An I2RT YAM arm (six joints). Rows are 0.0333 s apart.
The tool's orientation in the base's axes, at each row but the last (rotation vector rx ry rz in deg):
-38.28, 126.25, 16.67
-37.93, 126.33, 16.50
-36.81, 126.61, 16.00
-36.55, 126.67, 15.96
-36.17, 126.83, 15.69
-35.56, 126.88, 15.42
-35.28, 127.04, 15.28
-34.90, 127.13, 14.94
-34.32, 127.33, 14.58
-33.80, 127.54, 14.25
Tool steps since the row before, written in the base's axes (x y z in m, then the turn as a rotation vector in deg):
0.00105, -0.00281, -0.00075, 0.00, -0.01, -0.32
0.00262, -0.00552, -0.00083, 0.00, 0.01, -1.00
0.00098, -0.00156, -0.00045, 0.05, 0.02, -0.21
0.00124, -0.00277, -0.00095, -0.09, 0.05, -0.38
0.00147, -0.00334, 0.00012, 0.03, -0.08, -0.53
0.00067, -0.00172, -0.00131, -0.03, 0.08, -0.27
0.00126, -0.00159, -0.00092, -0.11, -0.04, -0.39
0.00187, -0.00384, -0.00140, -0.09, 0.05, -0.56
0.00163, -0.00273, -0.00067, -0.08, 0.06, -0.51
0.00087, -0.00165, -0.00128, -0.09, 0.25, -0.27
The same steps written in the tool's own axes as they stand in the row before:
0.00103, -0.00292, 0.00000, 0.25, 0.00, 0.21
0.00122, -0.00605, -0.00004, 0.75, 0.02, 0.66
0.00035, -0.00184, 0.00031, 0.12, -0.01, 0.18
0.00101, -0.00300, 0.00033, 0.32, 0.09, 0.21
0.00026, -0.00362, -0.00043, 0.41, -0.08, 0.34
0.00121, -0.00181, 0.00063, 0.19, 0.09, 0.19
0.00053, -0.00200, 0.00082, 0.37, 0.03, 0.17
0.00131, -0.00424, 0.00071, 0.46, 0.10, 0.33
0.00050, -0.00317, 0.00051, 0.41, 0.10, 0.30
0.00101, -0.00185, 0.00082, 0.17, 0.27, 0.21

